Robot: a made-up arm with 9 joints. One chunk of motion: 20 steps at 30 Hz.
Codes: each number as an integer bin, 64 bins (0 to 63) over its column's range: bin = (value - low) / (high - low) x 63, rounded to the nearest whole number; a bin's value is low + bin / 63 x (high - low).
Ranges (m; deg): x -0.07..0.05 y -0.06..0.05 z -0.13..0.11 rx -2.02..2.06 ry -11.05..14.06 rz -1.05..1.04
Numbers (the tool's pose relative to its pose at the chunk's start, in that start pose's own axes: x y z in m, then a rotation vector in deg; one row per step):
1: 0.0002 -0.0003 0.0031 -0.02 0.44 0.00
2: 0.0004 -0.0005 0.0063 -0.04 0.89 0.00
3: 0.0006 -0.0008 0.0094 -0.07 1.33 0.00
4: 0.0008 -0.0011 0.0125 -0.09 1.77 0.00
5: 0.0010 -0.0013 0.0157 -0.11 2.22 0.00
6: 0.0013 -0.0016 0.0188 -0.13 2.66 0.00
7: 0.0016 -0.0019 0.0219 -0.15 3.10 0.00
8: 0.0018 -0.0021 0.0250 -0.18 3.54 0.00
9: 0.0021 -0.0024 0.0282 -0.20 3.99 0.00
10: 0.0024 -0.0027 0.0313 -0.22 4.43 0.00
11: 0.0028 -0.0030 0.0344 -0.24 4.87 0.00
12: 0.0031 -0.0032 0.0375 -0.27 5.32 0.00
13: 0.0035 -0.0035 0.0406 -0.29 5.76 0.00
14: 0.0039 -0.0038 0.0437 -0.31 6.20 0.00
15: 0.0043 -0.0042 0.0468 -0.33 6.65 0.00
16: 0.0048 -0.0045 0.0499 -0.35 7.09 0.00
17: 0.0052 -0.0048 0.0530 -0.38 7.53 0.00
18: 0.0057 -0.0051 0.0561 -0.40 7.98 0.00
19: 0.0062 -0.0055 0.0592 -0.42 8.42 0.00
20: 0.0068 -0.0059 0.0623 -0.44 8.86 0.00
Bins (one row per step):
1: 37 34 35 31 29 32
2: 37 34 36 31 30 32
3: 37 34 37 30 31 32
4: 37 34 37 30 32 32
5: 37 34 38 29 33 32
6: 37 33 39 29 34 32
7: 38 33 40 29 36 32
8: 38 33 41 28 37 32
9: 38 33 42 28 38 32
10: 38 33 42 28 39 32
11: 38 33 43 27 40 32
12: 38 33 44 27 41 32
13: 39 32 45 27 42 32
14: 39 32 46 26 43 32
15: 39 32 46 26 44 32
16: 39 32 47 26 46 32
17: 39 32 48 25 47 32
18: 40 31 49 25 48 32
19: 40 31 50 25 49 32
20: 40 31 50 24 50 32

